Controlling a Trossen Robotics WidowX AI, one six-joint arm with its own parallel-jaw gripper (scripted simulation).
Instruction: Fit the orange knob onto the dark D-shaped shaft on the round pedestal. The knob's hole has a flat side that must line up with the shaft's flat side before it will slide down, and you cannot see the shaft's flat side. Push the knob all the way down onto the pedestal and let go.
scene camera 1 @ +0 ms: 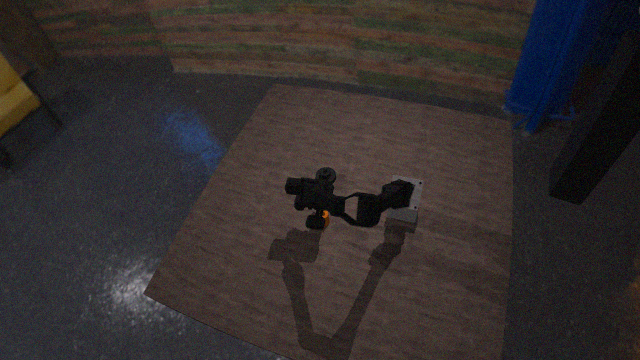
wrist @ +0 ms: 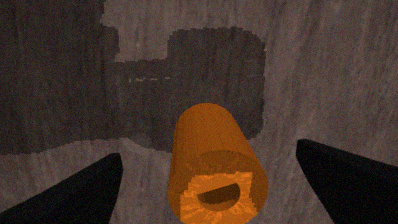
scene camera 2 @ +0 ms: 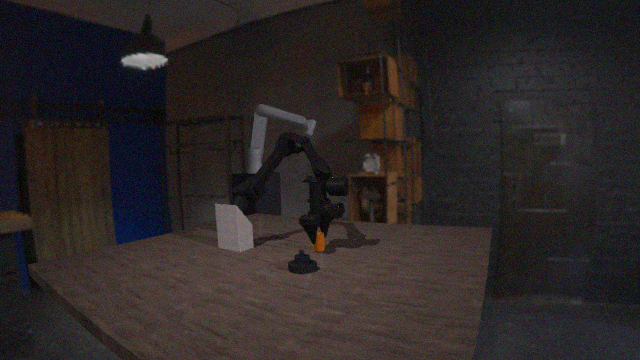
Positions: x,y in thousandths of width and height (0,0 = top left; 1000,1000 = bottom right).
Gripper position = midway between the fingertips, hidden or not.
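Note:
You'd see my gripper (scene camera 2: 499,668) (wrist: 529,690) open, and there's nothing in it. That's the gripper as it shows in scene camera 2 and in the wrist view.

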